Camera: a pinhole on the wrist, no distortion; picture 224 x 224 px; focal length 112.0 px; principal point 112.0 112.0 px. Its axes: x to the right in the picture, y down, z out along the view. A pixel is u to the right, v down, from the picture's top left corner.
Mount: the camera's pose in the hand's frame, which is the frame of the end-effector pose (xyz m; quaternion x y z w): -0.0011 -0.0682 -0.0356 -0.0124 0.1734 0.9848 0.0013
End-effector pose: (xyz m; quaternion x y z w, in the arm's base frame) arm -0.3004 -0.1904 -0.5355 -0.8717 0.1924 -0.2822 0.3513
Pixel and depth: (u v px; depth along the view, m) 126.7 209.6 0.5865
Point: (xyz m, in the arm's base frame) 0.1056 0.4439 -0.7270
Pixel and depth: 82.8 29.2 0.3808
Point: -0.1321 -0.3456 -0.8743
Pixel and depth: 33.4 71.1 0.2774
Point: -0.0509 -0.2750 -0.6726
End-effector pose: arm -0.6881 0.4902 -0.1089 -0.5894 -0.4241 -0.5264 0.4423
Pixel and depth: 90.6 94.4 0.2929
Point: -0.5561 0.6912 -0.0789
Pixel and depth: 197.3 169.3 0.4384
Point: -0.7343 0.9410 -0.4689
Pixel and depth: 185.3 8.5 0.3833
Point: -0.2803 0.5739 -0.4068
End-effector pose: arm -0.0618 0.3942 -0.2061 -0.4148 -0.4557 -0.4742 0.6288
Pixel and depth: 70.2 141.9 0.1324
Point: -0.1288 0.4702 -0.1331
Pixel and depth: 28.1 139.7 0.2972
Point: -0.1167 0.6018 0.0697
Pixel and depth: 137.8 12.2 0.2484
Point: 0.1269 0.5694 -0.2578
